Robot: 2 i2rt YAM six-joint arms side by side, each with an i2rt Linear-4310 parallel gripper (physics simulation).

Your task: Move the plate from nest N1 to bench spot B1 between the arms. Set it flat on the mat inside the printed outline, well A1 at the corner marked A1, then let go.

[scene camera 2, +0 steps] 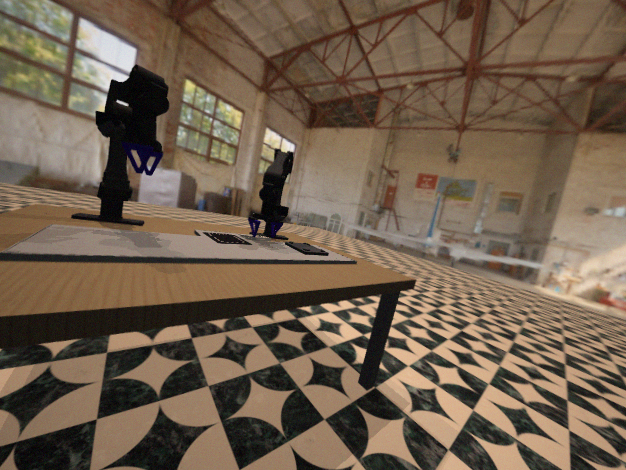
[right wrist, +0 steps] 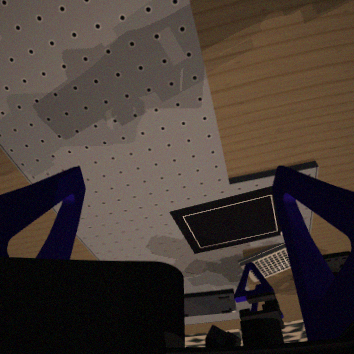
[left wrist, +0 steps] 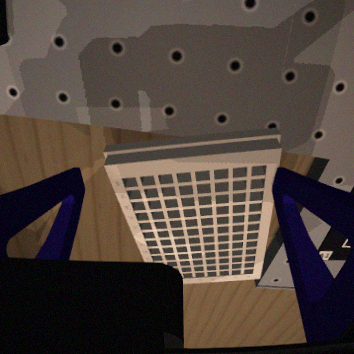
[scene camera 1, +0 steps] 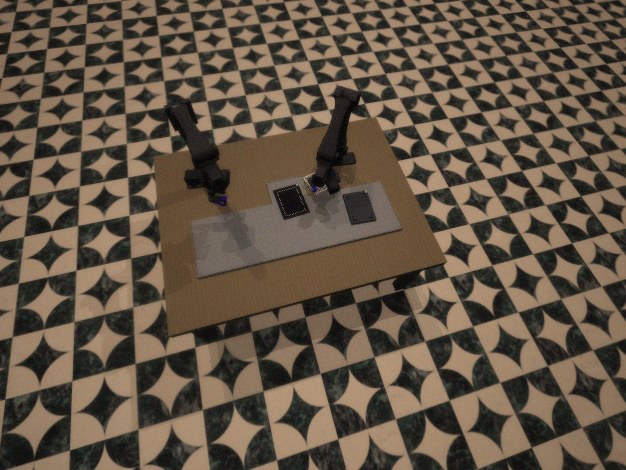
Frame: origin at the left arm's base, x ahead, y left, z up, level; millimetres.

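Seen in the pictures: left gripper, between the fingertips: [scene camera 2: 263, 237] [right wrist: 254, 273] [left wrist: 177, 177] [scene camera 1: 323, 188]; right gripper, between the fingertips: [scene camera 2: 144, 174] [right wrist: 178, 176] [scene camera 1: 225, 195]; left arm's base, origin of its link: [scene camera 2: 269, 236]; right arm's base, origin of its link: [scene camera 2: 110, 220].
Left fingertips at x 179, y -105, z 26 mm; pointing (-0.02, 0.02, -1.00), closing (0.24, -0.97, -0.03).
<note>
Offsets run from my left fingertips to a thing's middle. "pt": to the spot under its first point. Level surfaces: height alone.
The white well plate @[43 mm back, 24 mm right, 13 mm down] [scene camera 1: 309, 182] [left wrist: 200, 220] [right wrist: 272, 262] lies over the wooden table top beside the grey perforated board; whether a nest is under it cannot be told. My left gripper [scene camera 1: 324, 181] [scene camera 2: 264, 235] [left wrist: 177, 177] is open above the plate, with one finger on each side of it in the left wrist view. The black mat @[12 mm down] [scene camera 1: 291, 201] [scene camera 2: 227, 238] [right wrist: 230, 225] with its pale printed outline lies on the board between the arms. An A1 label @[pt 49 mm back, 121 mm right, 11 mm down] [left wrist: 326, 255] shows at the right of the left wrist view. My right gripper [scene camera 1: 219, 200] [scene camera 2: 145, 173] [right wrist: 178, 176] is open and empty, high above the table.
A dark grey flat tray @[121 mm ahead, 149 mm left, 5 mm down] [scene camera 1: 359, 207] [scene camera 2: 306, 247] [right wrist: 210, 303] lies on the right part of the grey perforated board @[14 mm down] [scene camera 1: 257, 237] [scene camera 2: 91, 245]. The wooden table @[26 mm down] [scene camera 1: 303, 283] [scene camera 2: 202, 283] extends around the board.
</note>
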